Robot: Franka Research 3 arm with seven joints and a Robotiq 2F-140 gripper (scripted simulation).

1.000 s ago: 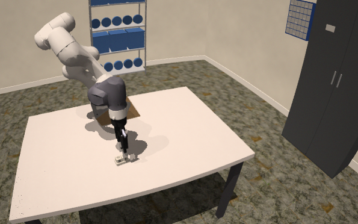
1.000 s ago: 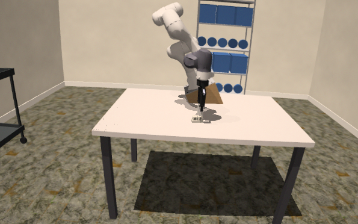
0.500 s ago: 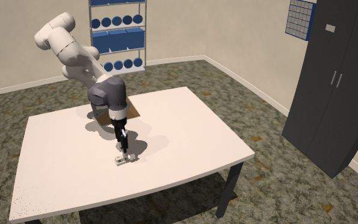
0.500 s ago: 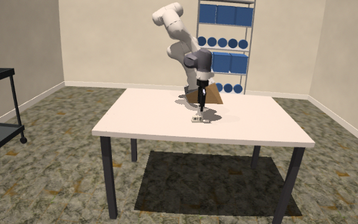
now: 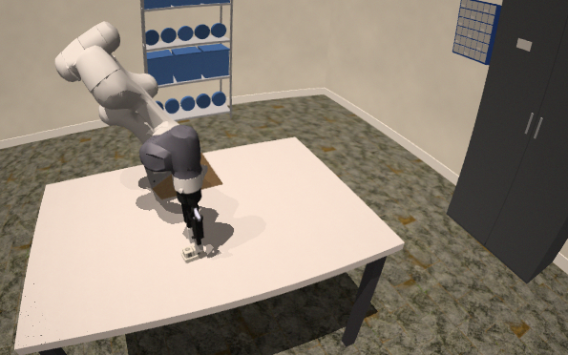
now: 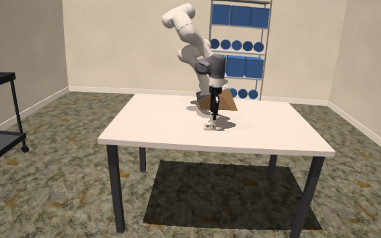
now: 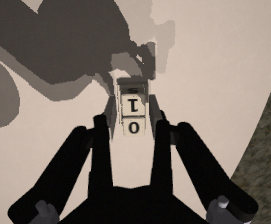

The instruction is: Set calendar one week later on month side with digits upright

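My hand is 4 cm above the cube. Round my hand: grey tray (6 cm below, 2 cm to the right).
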